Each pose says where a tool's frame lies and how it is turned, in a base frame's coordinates. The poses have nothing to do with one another.
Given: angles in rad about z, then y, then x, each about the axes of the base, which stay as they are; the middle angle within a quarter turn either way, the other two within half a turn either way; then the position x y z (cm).
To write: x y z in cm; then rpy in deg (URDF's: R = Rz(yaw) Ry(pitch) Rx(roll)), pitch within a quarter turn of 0, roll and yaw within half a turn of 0. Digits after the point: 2 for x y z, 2 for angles.
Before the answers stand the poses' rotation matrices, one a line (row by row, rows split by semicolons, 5 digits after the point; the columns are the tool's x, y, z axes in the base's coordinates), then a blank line. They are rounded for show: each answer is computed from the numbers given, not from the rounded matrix.
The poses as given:
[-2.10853 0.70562 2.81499 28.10 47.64 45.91]
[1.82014 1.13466 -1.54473 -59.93 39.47 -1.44]
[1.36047 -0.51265 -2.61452 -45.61 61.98 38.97]
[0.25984 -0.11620 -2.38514 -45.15 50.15 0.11]
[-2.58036 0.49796 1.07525 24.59 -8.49 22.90]
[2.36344 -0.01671 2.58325 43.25 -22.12 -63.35]
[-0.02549 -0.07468 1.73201 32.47 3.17 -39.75]
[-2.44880 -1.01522 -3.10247 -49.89 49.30 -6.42]
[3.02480 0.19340 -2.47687 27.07 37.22 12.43]
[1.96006 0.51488 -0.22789 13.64 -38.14 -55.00]
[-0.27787 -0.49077 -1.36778 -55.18 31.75 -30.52]
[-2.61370 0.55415 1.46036 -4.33 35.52 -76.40]
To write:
-0.38988 0.65378 0.64851; 0.70690 0.66381 -0.24422; -0.59015 0.36322 -0.72097
-0.10424 -0.40938 0.90639; 0.24885 0.87163 0.42230; -0.96292 0.26958 0.01101
0.18194 -0.85224 -0.49049; -0.79373 -0.42173 0.43834; -0.58043 0.30956 -0.75318
0.95991 -0.25519 -0.11594; -0.10995 -0.72331 0.68172; -0.25783 -0.64164 -0.72237
-0.74379 0.46760 0.47763; -0.60881 -0.17894 -0.77288; -0.27593 -0.86564 0.41777
-0.71211 -0.70187 -0.01671; -0.58906 0.61026 -0.52971; 0.38198 -0.36737 -0.84802
0.99689 0.02542 -0.07461; -0.06953 -0.16234 -0.98428; -0.03713 0.98641 -0.16007
-0.40584 0.33687 -0.84960; 0.61263 0.79010 0.02063; 0.67822 -0.51212 -0.52703
-0.97467 -0.11435 0.19220; 0.02603 0.79554 0.60534; -0.22212 0.59501 -0.77241
-0.33030 -0.80524 0.49243; 0.94349 -0.26677 0.19663; -0.02697 0.52955 0.84785
0.84814 0.24193 -0.47131; 0.38861 0.32052 0.86386; 0.36006 -0.91583 0.17783
-0.73459 0.42833 0.52622; -0.50733 0.16824 -0.84517; -0.45054 -0.88782 0.09372

[28.10 47.64 45.91 153.26 36.17 118.88]
[-59.93 39.47 -1.44 87.66 74.35 112.73]
[-45.61 61.98 38.97 157.66 35.48 -77.09]
[-45.15 50.15 0.11 -138.39 14.94 -6.53]
[24.59 -8.49 22.90 -64.24 16.02 -140.70]
[43.25 -22.12 -63.35 -156.58 -22.46 -140.40]
[32.47 3.17 -39.75 99.22 2.13 -3.99]
[-49.89 49.30 -6.42 -135.82 -42.70 123.52]
[27.07 37.22 12.43 142.39 12.83 178.47]
[13.64 -38.14 -55.00 31.99 1.55 109.29]
[-55.18 31.75 -30.52 -79.01 -21.10 24.62]
[-4.33 35.52 -76.40 -83.97 26.78 -145.37]

